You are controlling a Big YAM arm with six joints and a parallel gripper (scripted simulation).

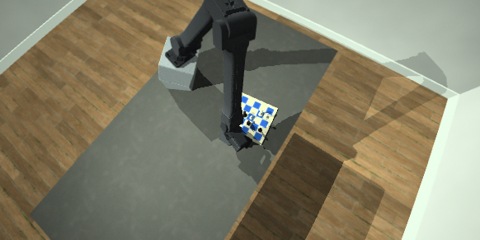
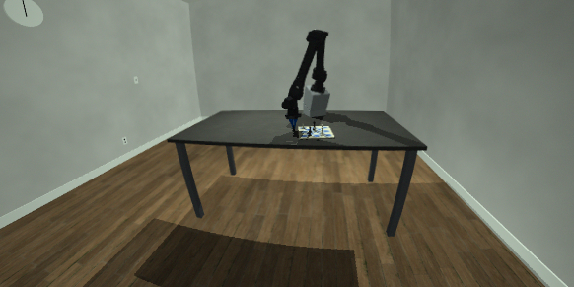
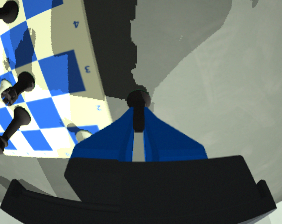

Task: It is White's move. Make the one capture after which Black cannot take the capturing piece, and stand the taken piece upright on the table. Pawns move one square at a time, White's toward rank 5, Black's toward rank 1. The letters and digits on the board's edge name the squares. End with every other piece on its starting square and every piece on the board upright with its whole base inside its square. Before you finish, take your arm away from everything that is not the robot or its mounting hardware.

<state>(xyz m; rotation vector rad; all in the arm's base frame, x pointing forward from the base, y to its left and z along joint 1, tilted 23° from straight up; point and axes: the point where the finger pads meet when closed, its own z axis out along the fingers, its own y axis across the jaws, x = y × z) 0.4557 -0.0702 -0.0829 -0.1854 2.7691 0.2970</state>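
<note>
Now: the black piece 10 mm below my hand. Round my hand: cream chessboard 140 mm to the left, 20 mm below; then white piece 50 mm behind, 50 mm to the left.
</note>
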